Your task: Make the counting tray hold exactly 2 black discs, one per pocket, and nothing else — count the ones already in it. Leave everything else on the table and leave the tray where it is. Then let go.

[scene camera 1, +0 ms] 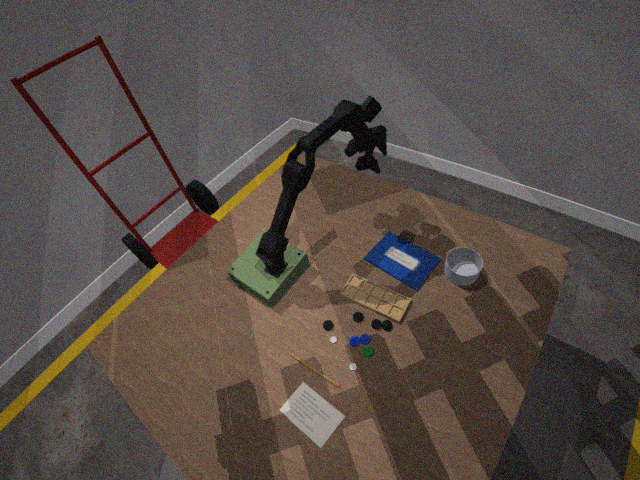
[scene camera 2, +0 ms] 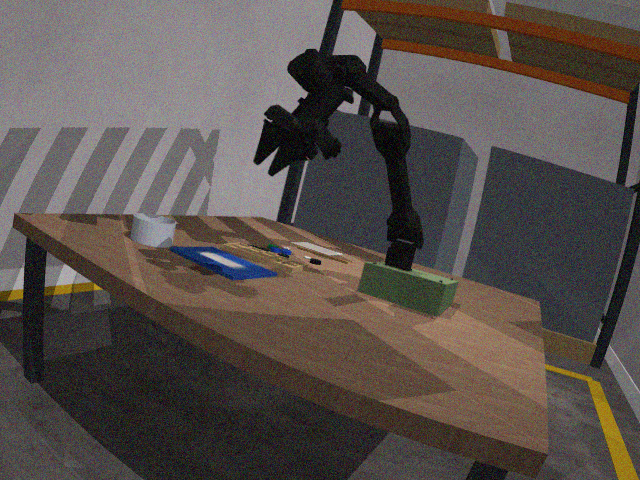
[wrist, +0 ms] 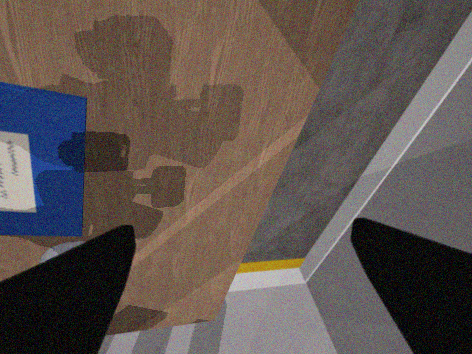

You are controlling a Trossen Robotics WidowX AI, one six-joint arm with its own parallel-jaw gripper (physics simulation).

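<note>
The pale wooden counting tray [scene camera 1: 376,298] [scene camera 2: 297,268] lies on the table, with two rows of pockets; no disc shows in them in the first scene view. Several black discs lie loose beside it: one [scene camera 1: 358,316] near its long side, two side by side, one [scene camera 1: 376,323] and another [scene camera 1: 387,325], and one [scene camera 1: 328,324] [scene camera 2: 314,261] farther left. My gripper [scene camera 1: 381,157] [scene camera 2: 262,169] [wrist: 245,232] is open and empty, high above the table near its edge, well away from the tray and discs. In the wrist view the tray does not show.
Two blue discs [scene camera 1: 354,341] [scene camera 1: 364,338], a green disc [scene camera 1: 367,351] and two white discs [scene camera 1: 333,339] [scene camera 1: 352,366] lie near the black ones. A blue booklet [scene camera 1: 382,262] [scene camera 2: 206,264] [wrist: 60,165] and a clear bowl [scene camera 1: 463,273] [scene camera 2: 152,231] are beyond the tray. A stick [scene camera 1: 315,370] and paper [scene camera 1: 312,414] lie farther off.
</note>
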